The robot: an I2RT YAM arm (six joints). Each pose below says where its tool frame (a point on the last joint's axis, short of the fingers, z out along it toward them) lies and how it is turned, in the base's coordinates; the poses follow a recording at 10 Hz.
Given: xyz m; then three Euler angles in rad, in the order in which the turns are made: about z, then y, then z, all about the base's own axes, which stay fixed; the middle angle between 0 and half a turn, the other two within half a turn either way.
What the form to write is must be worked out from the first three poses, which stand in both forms.
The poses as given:
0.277, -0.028, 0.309, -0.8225, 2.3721, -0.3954
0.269, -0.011, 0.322, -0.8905, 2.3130, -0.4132
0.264, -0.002, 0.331, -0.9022, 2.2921, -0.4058
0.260, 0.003, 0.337, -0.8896, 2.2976, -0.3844
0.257, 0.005, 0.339, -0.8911, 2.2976, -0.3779
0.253, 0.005, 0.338, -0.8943, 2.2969, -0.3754
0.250, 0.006, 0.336, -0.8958, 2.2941, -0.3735
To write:
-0.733, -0.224, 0.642, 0.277; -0.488, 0.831, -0.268, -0.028; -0.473, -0.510, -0.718, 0.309; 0, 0, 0, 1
-0.702, -0.229, 0.675, 0.269; -0.541, 0.787, -0.296, -0.011; -0.464, -0.573, -0.676, 0.322; 0, 0, 0, 1
-0.686, -0.231, 0.690, 0.264; -0.559, 0.774, -0.296, -0.002; -0.465, -0.589, -0.660, 0.331; 0, 0, 0, 1
-0.679, -0.242, 0.693, 0.260; -0.563, 0.777, -0.280, 0.003; -0.471, -0.581, -0.664, 0.337; 0, 0, 0, 1
-0.675, -0.248, 0.695, 0.257; -0.569, 0.775, -0.276, 0.005; -0.470, -0.581, -0.664, 0.339; 0, 0, 0, 1
-0.673, -0.252, 0.696, 0.253; -0.573, 0.772, -0.274, 0.005; -0.468, -0.583, -0.664, 0.338; 0, 0, 0, 1
-0.670, -0.253, 0.698, 0.250; -0.576, 0.770, -0.274, 0.006; -0.468, -0.585, -0.662, 0.336; 0, 0, 0, 1

